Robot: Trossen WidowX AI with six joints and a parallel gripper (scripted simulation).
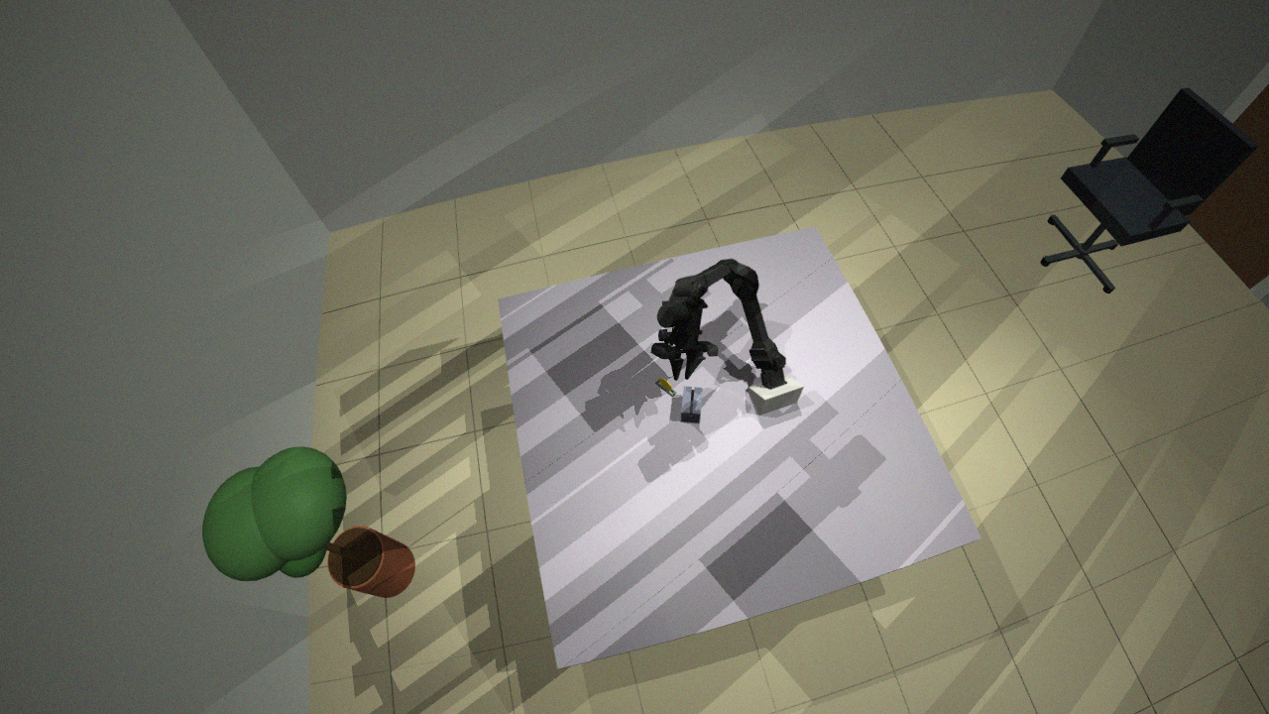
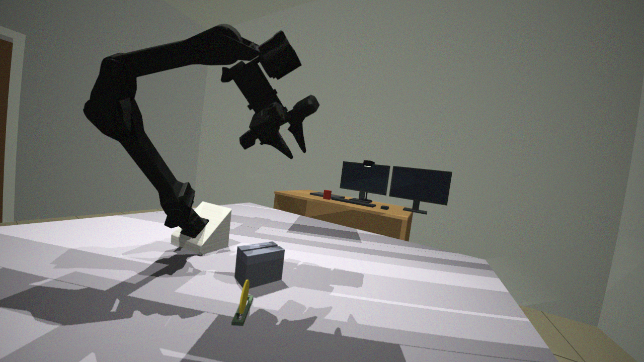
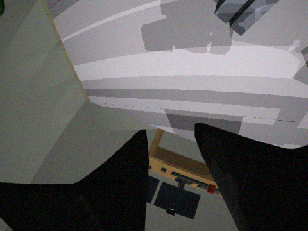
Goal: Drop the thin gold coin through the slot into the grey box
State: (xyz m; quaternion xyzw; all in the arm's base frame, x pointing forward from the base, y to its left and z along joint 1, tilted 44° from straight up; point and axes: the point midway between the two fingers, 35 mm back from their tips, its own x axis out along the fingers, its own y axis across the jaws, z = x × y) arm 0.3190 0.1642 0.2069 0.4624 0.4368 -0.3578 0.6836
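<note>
My gripper tip is 140 mm to the left of the coin and 270 mm above it.
</note>
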